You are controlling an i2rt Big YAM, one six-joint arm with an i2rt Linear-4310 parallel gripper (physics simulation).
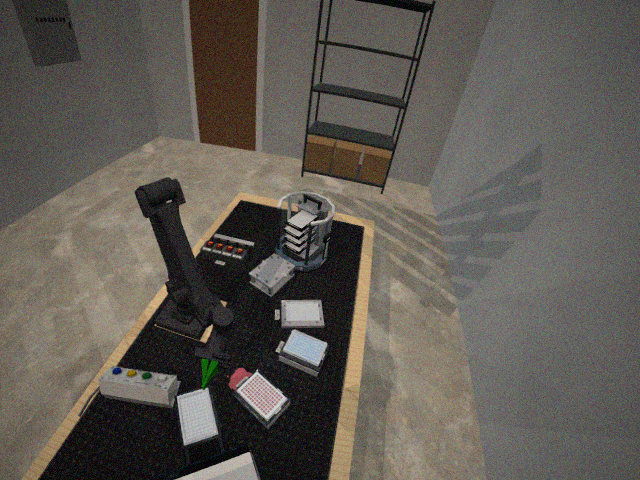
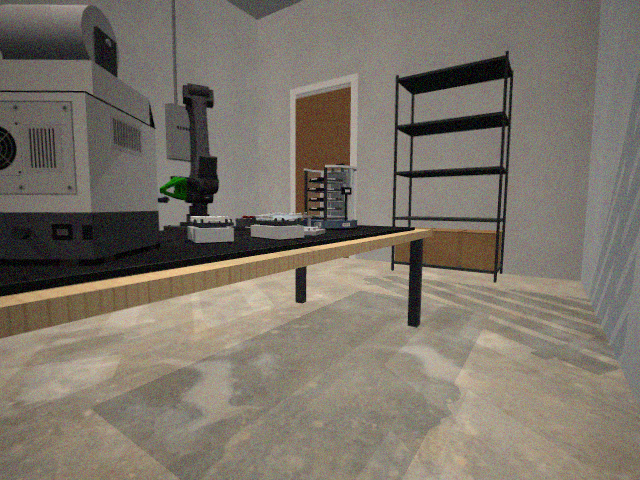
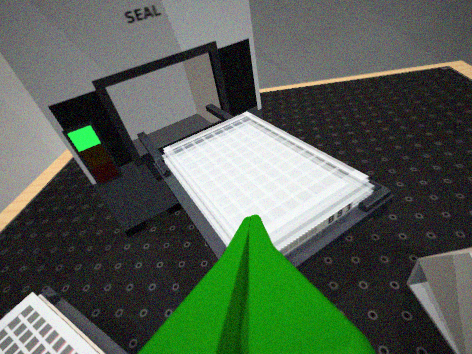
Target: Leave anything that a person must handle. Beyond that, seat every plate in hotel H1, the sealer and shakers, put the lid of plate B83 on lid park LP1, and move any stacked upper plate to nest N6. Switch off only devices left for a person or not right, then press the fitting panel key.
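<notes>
My gripper is shut and empty, with its green fingertips above the near end of a clear-lidded white plate. The plate lies on the dark tray of the sealer; its end label is blurred, and I cannot tell if it sits flat. The sealer's green light is lit. A plate with pink wells and a pale blue plate stand on low devices. Hotel H1 holds several plates at the back.
A key panel has blue, yellow, green and white keys. A reddish patch lies beside the pink-well plate. A white plate on a holder, a grey box and a strip of orange-lit switches stand farther back.
</notes>
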